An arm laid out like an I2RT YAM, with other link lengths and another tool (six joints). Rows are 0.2 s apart.
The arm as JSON. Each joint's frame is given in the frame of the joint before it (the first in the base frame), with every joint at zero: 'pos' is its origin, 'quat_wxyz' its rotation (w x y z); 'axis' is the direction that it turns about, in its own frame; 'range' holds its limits. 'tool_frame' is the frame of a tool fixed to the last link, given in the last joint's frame.
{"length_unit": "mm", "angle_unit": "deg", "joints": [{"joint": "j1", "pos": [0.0, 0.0, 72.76], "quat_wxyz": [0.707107, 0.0, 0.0, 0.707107], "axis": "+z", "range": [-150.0, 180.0]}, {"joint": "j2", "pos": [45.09, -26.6, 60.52], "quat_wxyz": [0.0, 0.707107, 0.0, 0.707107], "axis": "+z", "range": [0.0, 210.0]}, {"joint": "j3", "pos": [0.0, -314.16, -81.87], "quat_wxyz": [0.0, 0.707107, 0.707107, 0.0], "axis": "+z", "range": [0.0, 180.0]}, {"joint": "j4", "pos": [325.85, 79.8, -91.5], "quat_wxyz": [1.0, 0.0, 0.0, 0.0], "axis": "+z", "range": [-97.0, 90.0]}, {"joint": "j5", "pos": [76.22, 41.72, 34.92], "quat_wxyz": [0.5, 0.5, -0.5, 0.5], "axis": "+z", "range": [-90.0, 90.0]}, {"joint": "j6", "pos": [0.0, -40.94, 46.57], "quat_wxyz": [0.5, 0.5, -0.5, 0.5], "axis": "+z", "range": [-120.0, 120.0]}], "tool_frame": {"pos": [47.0, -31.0, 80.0], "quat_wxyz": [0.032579, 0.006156, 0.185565, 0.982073]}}
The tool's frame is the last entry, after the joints.
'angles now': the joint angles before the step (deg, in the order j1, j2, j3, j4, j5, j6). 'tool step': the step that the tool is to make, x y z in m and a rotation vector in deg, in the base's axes. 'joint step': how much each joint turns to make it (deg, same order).
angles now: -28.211, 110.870, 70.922, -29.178, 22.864, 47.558
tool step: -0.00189, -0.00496, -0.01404, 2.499, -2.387, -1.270
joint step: -1.613, 0.745, -1.341, 2.617, -3.242, 0.950
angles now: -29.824, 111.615, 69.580, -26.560, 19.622, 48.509
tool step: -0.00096, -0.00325, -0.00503, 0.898, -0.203, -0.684
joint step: -0.668, 0.720, 0.129, 0.199, -0.813, 0.352
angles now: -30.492, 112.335, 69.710, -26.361, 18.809, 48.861
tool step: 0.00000, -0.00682, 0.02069, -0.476, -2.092, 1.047
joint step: -0.904, -2.531, 0.370, -0.354, -1.357, -1.633
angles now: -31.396, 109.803, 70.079, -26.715, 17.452, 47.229
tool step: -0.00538, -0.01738, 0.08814, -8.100, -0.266, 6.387
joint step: -0.355, -8.133, 4.230, -4.762, 2.914, -9.611
